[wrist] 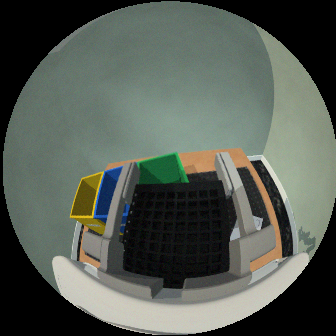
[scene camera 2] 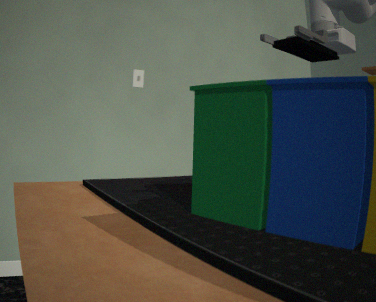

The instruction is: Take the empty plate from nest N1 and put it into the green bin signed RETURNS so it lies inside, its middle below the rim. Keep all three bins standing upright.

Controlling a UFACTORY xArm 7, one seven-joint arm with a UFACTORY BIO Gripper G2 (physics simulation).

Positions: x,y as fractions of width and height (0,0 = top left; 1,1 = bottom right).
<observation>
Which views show the green bin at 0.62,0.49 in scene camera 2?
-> The wrist view and scene camera 2: all of them.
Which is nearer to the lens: the plate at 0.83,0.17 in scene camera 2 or the green bin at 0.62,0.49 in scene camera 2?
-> The green bin.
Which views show the blue bin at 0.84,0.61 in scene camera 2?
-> The wrist view and scene camera 2: all of them.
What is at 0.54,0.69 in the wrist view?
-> A plate.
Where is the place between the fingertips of my gripper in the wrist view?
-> At 0.52,0.48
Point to a yellow bin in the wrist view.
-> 0.25,0.62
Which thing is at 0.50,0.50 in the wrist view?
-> A green bin.
</observation>
